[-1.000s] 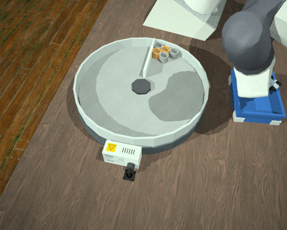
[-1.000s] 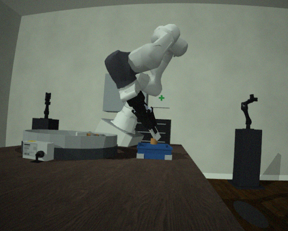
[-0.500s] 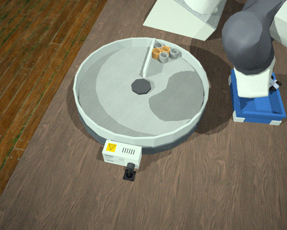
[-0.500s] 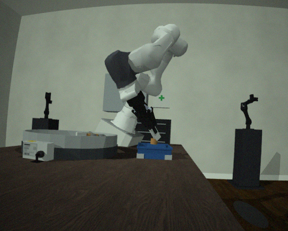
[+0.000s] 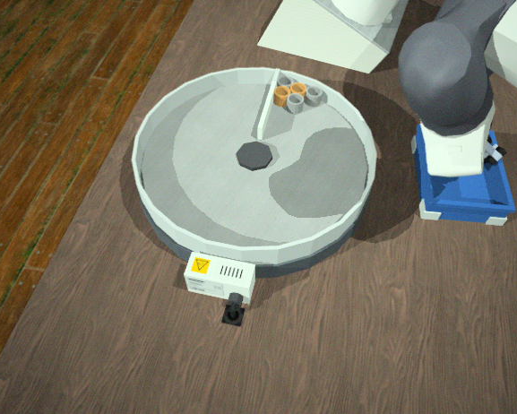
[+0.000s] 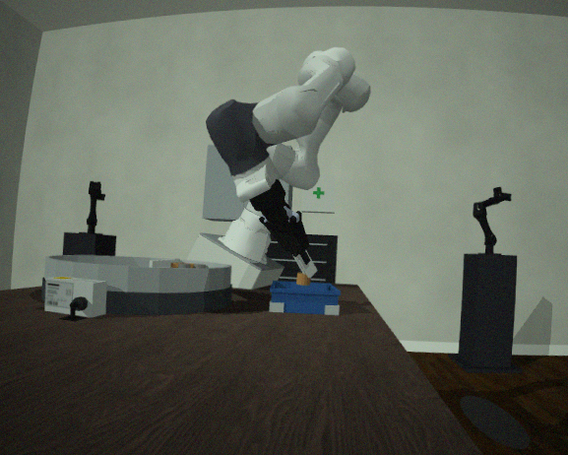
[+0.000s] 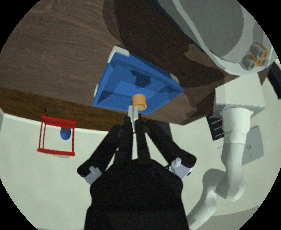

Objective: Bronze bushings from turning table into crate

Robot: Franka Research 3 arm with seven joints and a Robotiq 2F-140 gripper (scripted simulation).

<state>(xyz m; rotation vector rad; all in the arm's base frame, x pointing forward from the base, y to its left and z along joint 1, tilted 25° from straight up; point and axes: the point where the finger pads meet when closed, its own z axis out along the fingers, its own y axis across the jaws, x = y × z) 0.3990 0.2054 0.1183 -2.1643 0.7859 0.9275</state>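
Right now my hand is 8 cm above the blue crate and 2 cm past it. Also, from my hand: round turning table 38 cm to the right, 5 cm below, 4 cm ahead.
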